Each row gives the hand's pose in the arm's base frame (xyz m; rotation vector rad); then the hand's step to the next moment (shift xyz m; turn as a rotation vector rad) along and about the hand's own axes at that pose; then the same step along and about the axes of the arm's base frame.
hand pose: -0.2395 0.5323 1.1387 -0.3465 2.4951 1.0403
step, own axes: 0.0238 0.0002 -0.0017 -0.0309 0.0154 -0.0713
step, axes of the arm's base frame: -0.0216 -0.0027 -0.0098 0.0017 -0.0386 0.0691
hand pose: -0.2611 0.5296 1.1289 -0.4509 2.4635 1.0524
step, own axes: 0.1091 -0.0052 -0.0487 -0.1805 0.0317 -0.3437
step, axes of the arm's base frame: -0.1035 -0.0534 -0.0269 0.0545 -0.2102 0.3233
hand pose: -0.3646 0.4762 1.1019 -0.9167 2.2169 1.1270
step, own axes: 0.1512 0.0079 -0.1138 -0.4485 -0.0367 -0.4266
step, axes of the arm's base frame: -0.1186 -0.1433 -0.0359 0.2717 -0.2168 0.5135
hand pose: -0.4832 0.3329 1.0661 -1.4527 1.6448 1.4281
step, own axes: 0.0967 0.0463 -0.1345 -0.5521 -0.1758 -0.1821
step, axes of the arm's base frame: -0.0372 -0.1658 -0.0264 0.3690 0.0645 0.4781
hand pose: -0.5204 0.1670 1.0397 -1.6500 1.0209 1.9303
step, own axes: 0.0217 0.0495 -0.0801 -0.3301 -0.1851 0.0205
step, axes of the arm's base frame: 0.0137 -0.0951 -0.0105 0.1907 0.1867 0.2691
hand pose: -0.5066 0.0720 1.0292 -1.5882 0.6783 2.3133
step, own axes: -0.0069 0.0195 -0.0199 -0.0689 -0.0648 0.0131
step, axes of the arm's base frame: 0.0098 -0.0265 0.0050 0.0446 0.0660 0.0527
